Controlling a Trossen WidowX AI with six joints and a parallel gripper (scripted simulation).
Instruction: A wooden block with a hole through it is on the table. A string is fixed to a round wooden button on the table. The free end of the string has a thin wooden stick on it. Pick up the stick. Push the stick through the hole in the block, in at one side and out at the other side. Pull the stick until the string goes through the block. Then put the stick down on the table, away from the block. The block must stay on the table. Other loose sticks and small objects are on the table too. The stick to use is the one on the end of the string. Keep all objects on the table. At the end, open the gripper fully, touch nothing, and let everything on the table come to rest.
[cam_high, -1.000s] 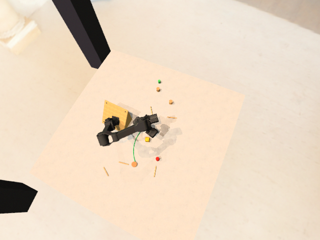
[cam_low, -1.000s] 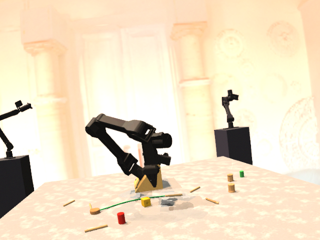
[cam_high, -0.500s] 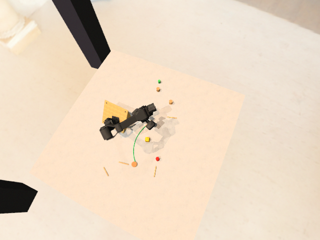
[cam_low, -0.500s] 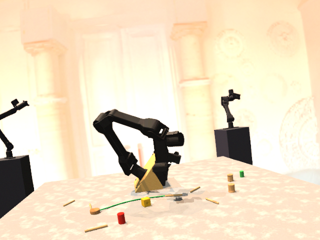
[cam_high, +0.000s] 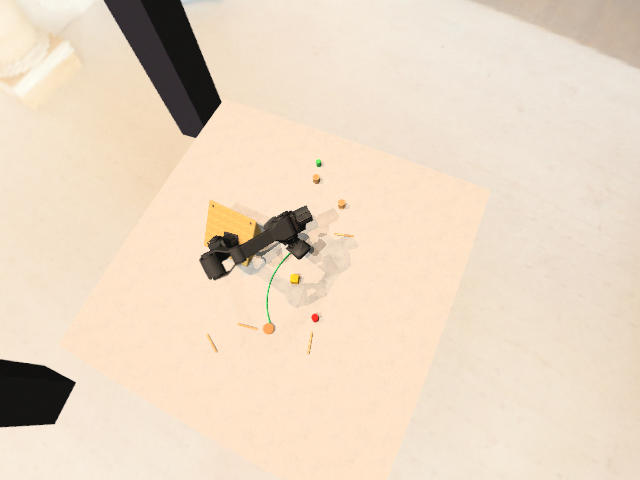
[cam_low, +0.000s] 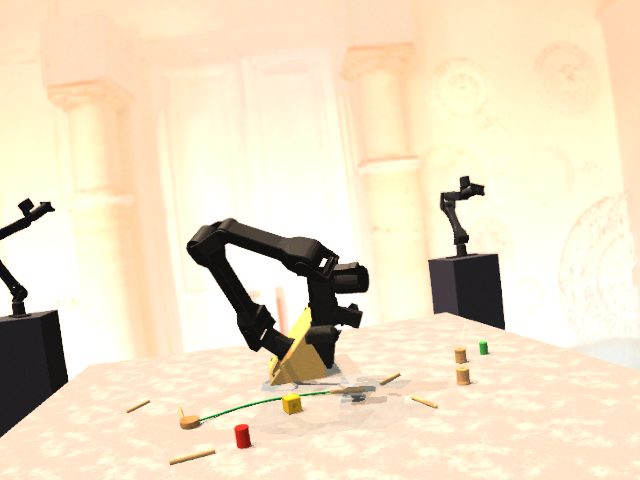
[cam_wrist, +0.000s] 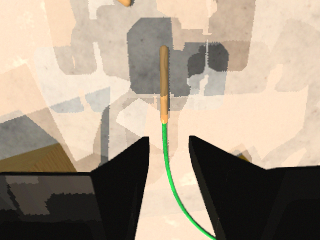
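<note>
The thin wooden stick is 1 cm to the left of my gripper tip and 6 cm below it. From my gripper tip the other things lie so: red cylinder 18 cm ahead, 21 cm to the right, 4 cm below; then round wooden button 3 cm ahead, 31 cm to the right, 5 cm below; then yellow block 6 cm ahead, 10 cm to the right, 5 cm below.
</note>
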